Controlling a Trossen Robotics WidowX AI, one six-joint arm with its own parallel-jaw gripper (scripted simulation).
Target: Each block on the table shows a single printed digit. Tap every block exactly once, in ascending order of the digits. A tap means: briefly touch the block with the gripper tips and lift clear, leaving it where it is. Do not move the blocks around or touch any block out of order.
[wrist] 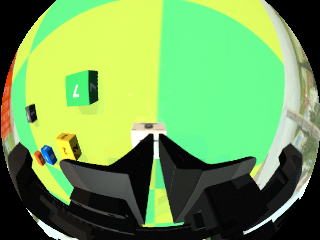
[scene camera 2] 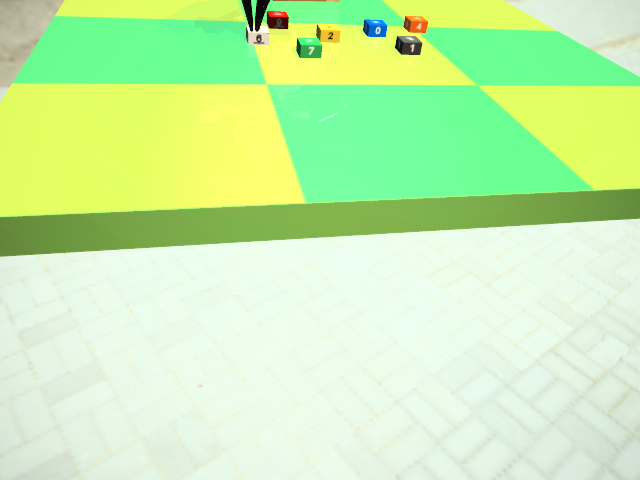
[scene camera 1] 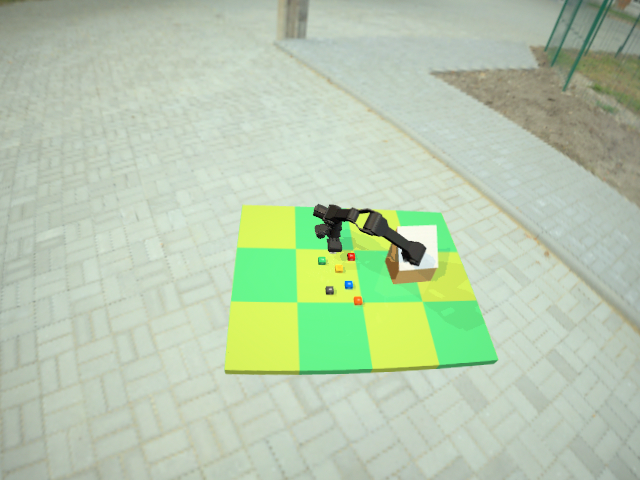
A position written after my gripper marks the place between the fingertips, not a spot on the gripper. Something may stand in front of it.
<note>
I see my gripper [wrist: 155, 137] and a green block [wrist: 81, 88].
</note>
